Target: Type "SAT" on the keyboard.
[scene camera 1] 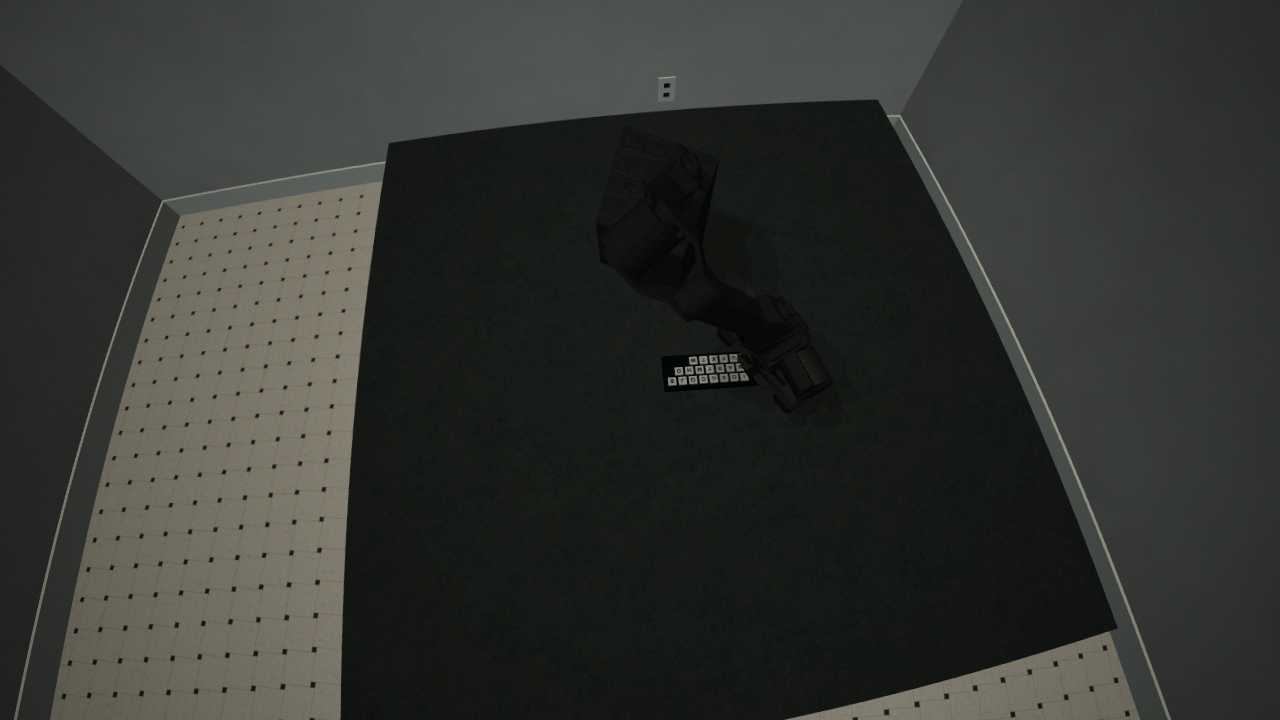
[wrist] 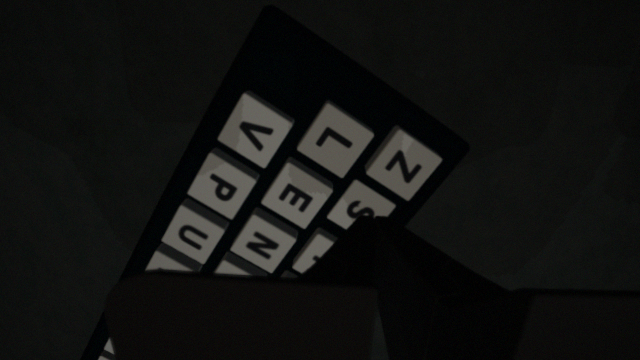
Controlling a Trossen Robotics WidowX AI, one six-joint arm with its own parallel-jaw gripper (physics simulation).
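Frame: origin at the arm's base, x ahead, y left, z up, level; millimetres.
Where they show: gripper, fingertip midpoint: [scene camera 1: 752, 379] [wrist: 371, 230]; arm's base at its link origin: [scene camera 1: 682, 176].
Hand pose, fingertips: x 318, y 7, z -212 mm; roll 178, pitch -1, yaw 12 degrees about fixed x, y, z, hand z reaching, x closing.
Observation:
Things, the pixels of their top centre, and the offset from my fingertips. Level surfaces: height alone.
- small black keyboard at its top centre: [wrist: 201, 332] [scene camera 1: 717, 368] dx -46, dy -51, dz +5 mm
- V key at its top centre: [wrist: 254, 132] dx -39, dy +23, dz +5 mm
- L key at its top centre: [wrist: 334, 142] dx -18, dy +25, dz +5 mm
- Z key at its top centre: [wrist: 404, 166] dx +2, dy +23, dz +5 mm
- P key at its top centre: [wrist: 220, 187] dx -46, dy +5, dz +5 mm
- E key at its top centre: [wrist: 296, 197] dx -25, dy +7, dz +5 mm
- U key at its top centre: [wrist: 192, 235] dx -52, dy -13, dz +5 mm
- N key at its top centre: [wrist: 262, 245] dx -31, dy -10, dz +5 mm
- S key at its top centre: [wrist: 361, 212] dx -5, dy +5, dz +1 mm
- dark table at its surface level: dz -11 mm
A small black keyboard [scene camera 1: 665, 366] [wrist: 280, 55] with white letter keys lies on the dark table. In the wrist view the V key [wrist: 256, 131], the L key [wrist: 336, 140], the Z key [wrist: 405, 164], the P key [wrist: 223, 185], the E key [wrist: 297, 195], the U key [wrist: 194, 235] and the N key [wrist: 264, 242] show. My gripper [wrist: 371, 230] is shut and empty. Its tip covers the lower part of the S key [wrist: 356, 202] in the wrist view; whether it touches the key cannot be told. The A and T keys cannot be made out for certain.
The dark table [scene camera 1: 537, 537] spreads around the keyboard. The arm [scene camera 1: 707, 295] reaches from its base near the back edge and hides the keyboard's right end in the scene view. A wall outlet [scene camera 1: 666, 88] is behind the table. A tiled floor [scene camera 1: 223, 402] shows at the left.

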